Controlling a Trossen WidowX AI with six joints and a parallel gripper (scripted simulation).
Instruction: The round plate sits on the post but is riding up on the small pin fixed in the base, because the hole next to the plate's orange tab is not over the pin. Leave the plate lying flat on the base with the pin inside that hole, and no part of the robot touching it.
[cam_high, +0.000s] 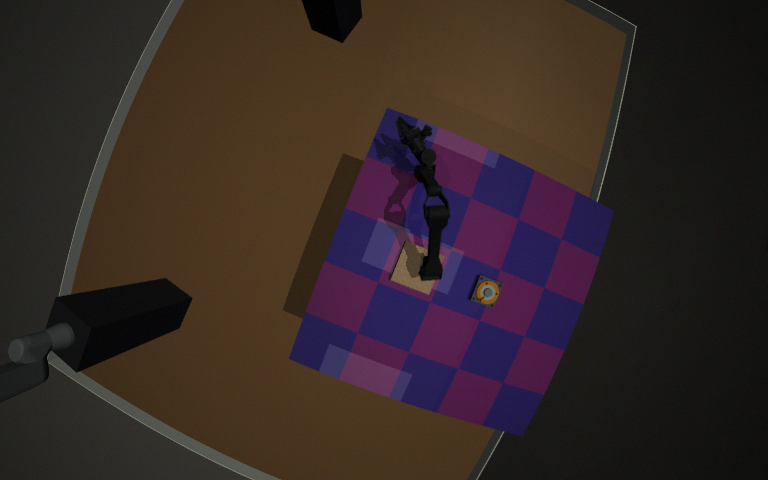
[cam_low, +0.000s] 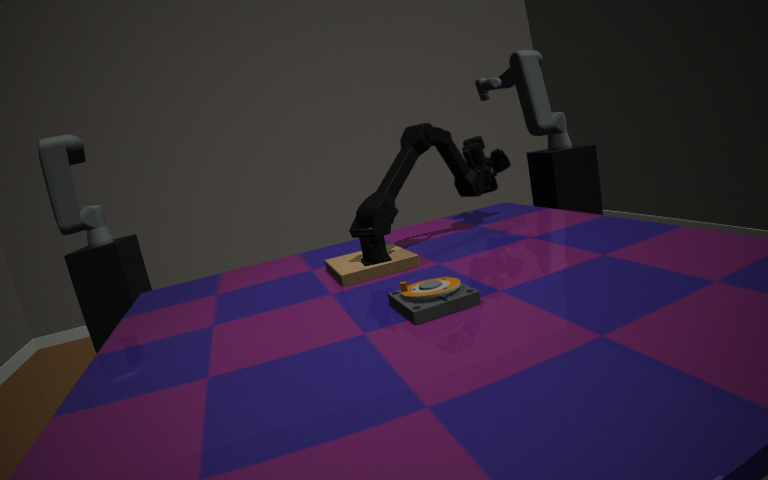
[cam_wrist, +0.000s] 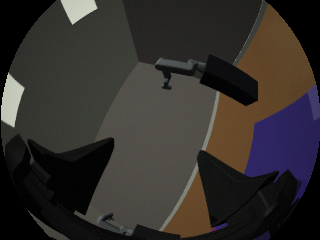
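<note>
Right now the dark square base is 73 cm ahead of my gripper tip, 41 cm to the right of it and 17 cm below it.
</note>
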